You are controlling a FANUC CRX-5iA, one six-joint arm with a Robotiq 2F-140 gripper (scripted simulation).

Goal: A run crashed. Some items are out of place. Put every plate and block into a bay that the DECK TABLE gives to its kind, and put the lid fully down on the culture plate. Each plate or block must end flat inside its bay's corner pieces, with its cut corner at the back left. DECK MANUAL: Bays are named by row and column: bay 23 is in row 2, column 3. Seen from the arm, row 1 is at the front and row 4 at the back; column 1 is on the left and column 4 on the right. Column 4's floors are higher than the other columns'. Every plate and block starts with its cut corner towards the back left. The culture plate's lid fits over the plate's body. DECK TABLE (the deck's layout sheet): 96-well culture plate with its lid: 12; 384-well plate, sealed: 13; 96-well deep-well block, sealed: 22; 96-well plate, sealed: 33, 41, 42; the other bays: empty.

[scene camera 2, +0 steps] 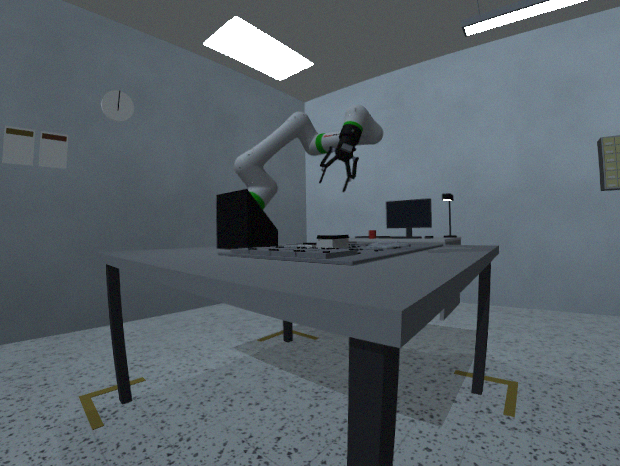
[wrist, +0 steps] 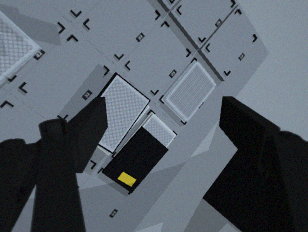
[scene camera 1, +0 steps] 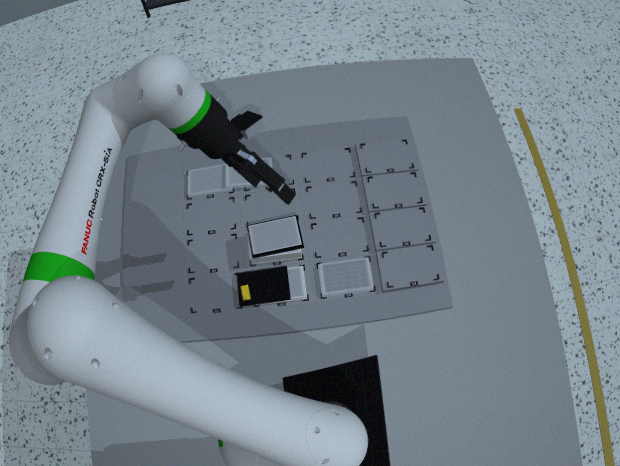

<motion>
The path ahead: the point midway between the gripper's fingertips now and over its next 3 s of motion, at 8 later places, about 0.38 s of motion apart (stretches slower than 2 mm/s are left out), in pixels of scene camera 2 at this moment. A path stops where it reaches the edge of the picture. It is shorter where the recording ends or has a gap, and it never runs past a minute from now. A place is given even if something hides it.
My gripper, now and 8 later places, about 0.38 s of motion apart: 332, 186; 331, 195; 331, 205; 331, 214; 331, 217; 330, 217; 325, 215; 318, 216; 313, 216
</motion>
